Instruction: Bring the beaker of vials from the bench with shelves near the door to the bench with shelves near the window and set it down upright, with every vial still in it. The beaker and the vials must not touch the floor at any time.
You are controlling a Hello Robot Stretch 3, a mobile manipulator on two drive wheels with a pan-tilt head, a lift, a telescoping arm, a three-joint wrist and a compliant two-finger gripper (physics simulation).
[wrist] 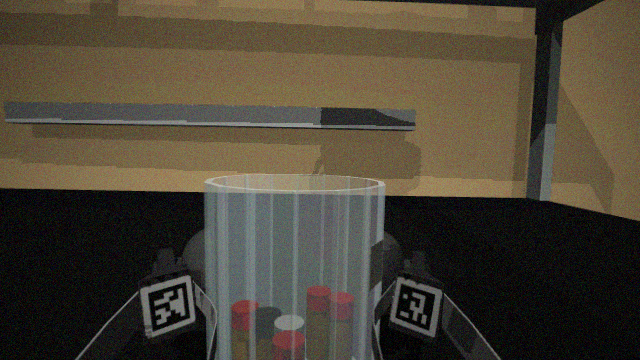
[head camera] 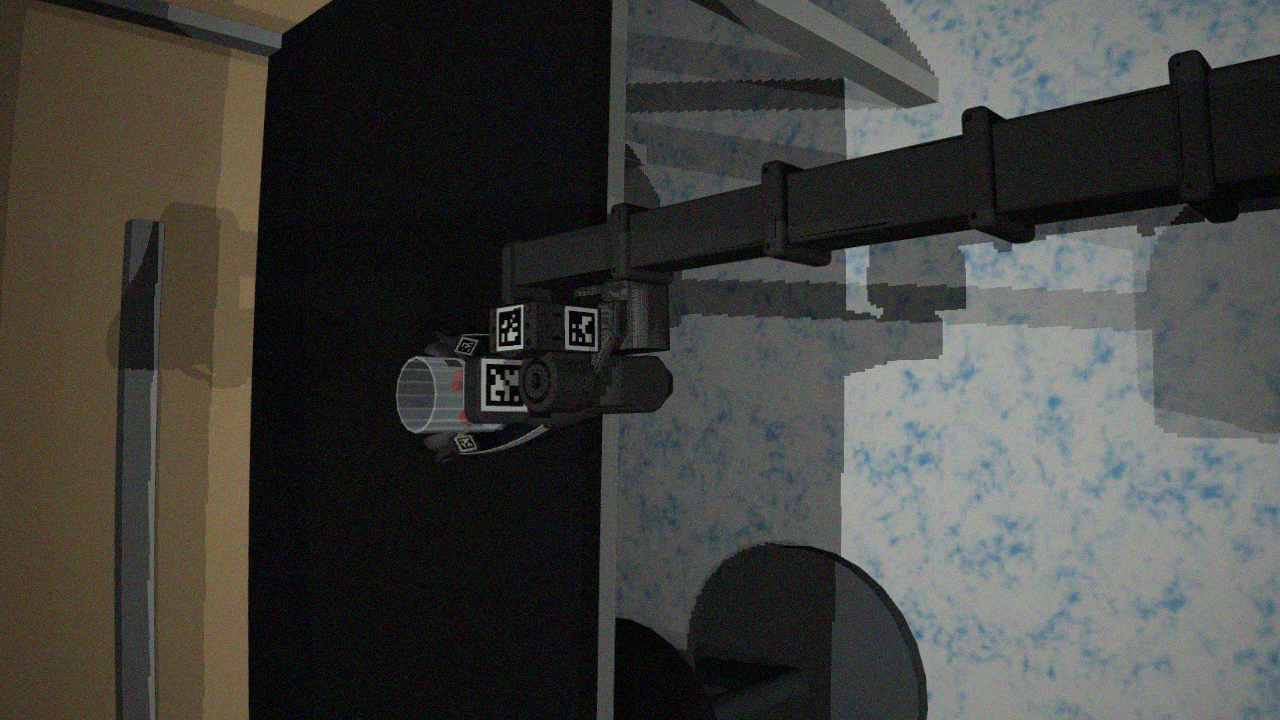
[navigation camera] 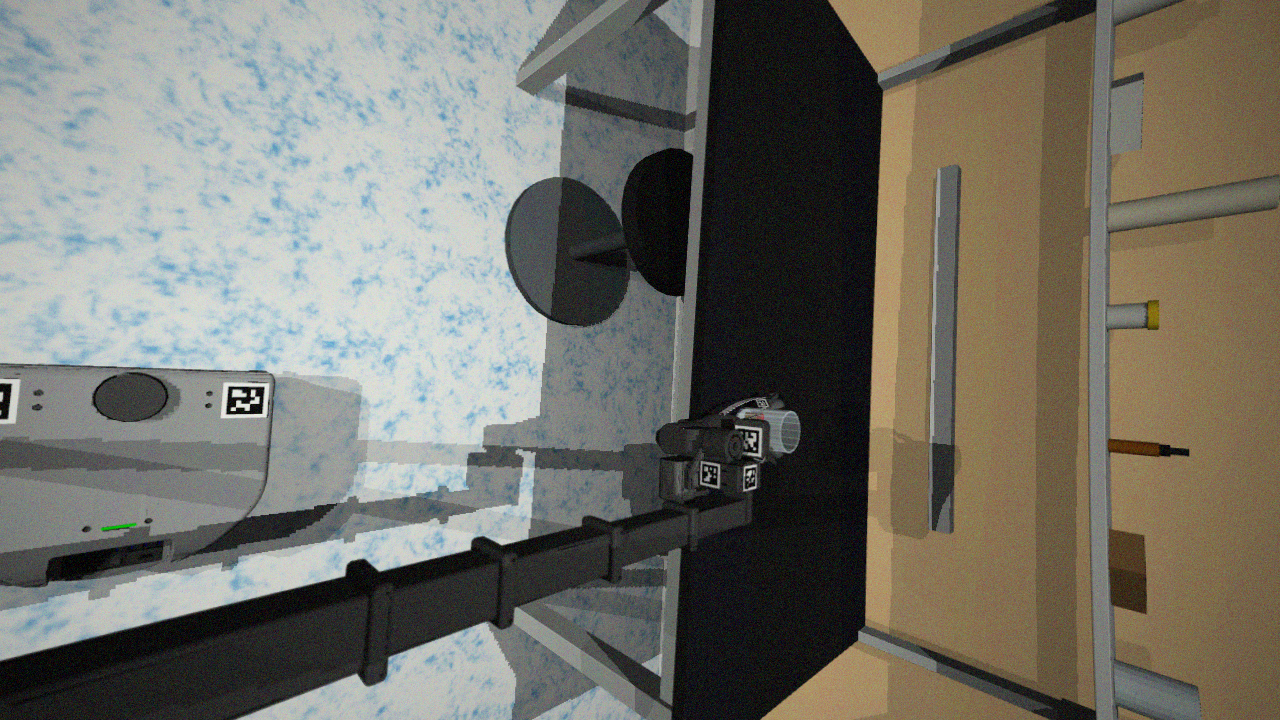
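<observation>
The clear beaker is upright between the fingers of my gripper, which is shut on it from both sides. In the wrist view several vials stand low inside, with red caps, a dark cap and a white cap. Their lower parts are cut off by the view. Gripper and beaker are over the black bench top, near its front half. The beaker's bottom is hidden, so I cannot tell whether it touches the bench.
A grey rail runs along the tan back panel. A shelf edge bears a yellow-capped cylinder, an orange-handled tool and a brown box. A round stool stands by the bench front.
</observation>
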